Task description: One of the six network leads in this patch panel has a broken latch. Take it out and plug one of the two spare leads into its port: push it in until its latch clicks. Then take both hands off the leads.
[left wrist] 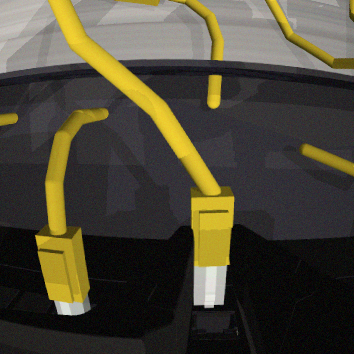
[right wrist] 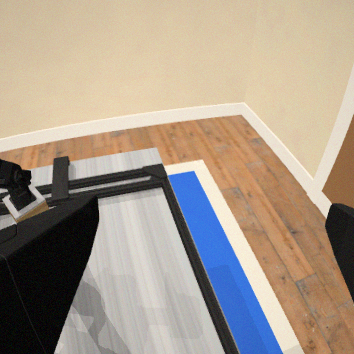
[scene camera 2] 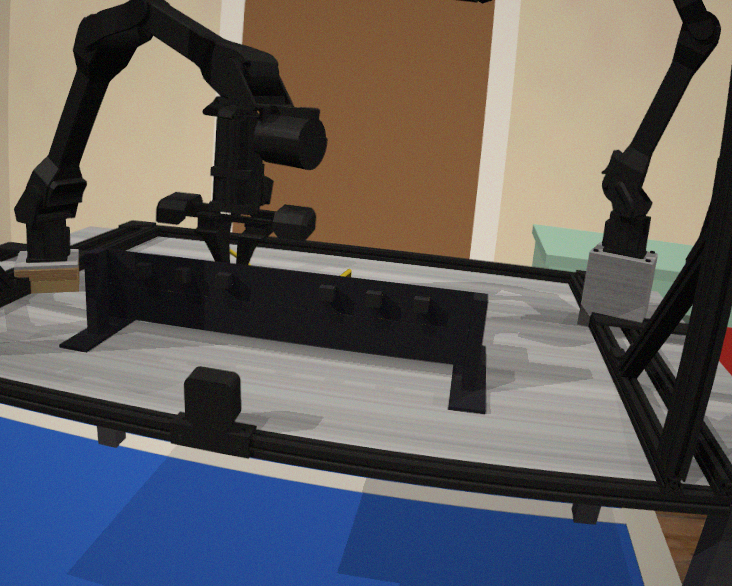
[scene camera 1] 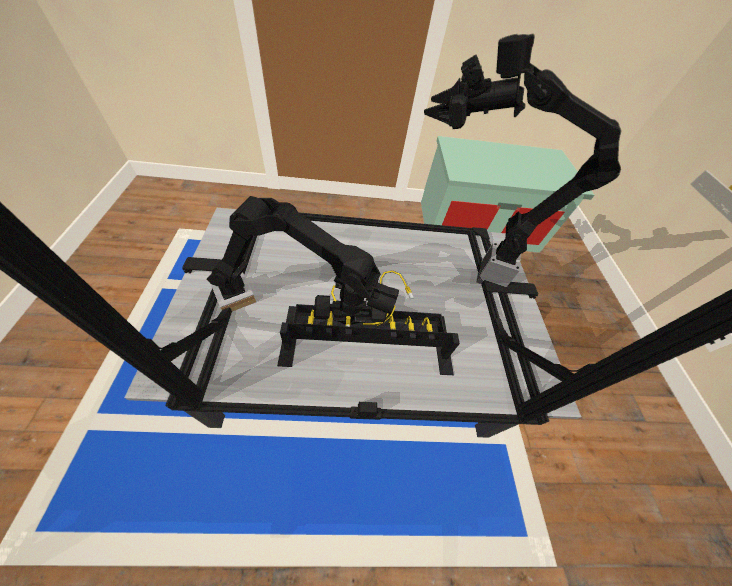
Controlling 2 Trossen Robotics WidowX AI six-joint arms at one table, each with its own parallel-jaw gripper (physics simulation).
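Seen in the pictures: left gripper, fingertip midpoint: (left wrist: 209,236) (scene camera 1: 347,323); right gripper, fingertip midpoint: (right wrist: 219,212) (scene camera 1: 427,105); left arm's base at its link origin: (right wrist: 22,198) (scene camera 2: 47,257) (scene camera 1: 231,288); right arm's base at its link origin: (scene camera 2: 625,252) (scene camera 1: 506,255).
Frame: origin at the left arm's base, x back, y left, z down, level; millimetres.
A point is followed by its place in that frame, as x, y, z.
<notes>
The black patch panel (scene camera 1: 445,343) @[-467, -477, -11] (scene camera 2: 306,316) @[-314, -374, -12] stands across the middle of the table with yellow leads in its ports. My left gripper (scene camera 1: 351,311) @[-243, -292, -32] (scene camera 2: 231,256) is down at the third port from the panel's left end and is shut on the plug of a yellow lead (left wrist: 211,228) @[-247, -285, -41]. The plug stands upright, its clear tip (left wrist: 208,286) @[-234, -307, -38] at the mouth of the port (left wrist: 211,321) @[-227, -322, -39]. More tip shows than on the neighbouring plugged lead (left wrist: 63,267) @[-202, -270, -51]. My right gripper (scene camera 1: 436,112) @[-595, -39, -458] is open and empty, high in the air at the back right.
The held lead's cable (scene camera 1: 396,278) @[-529, -175, 40] loops up behind the panel, and a loose yellow end (scene camera 2: 345,272) @[-379, -324, -49] lies on the table there. A black frame (scene camera 1: 364,412) @[-163, -520, -3] rims the table, with a block (scene camera 2: 211,395) @[-173, -526, 4] on its front rail. A mint cabinet (scene camera 1: 492,174) stands at the back right.
</notes>
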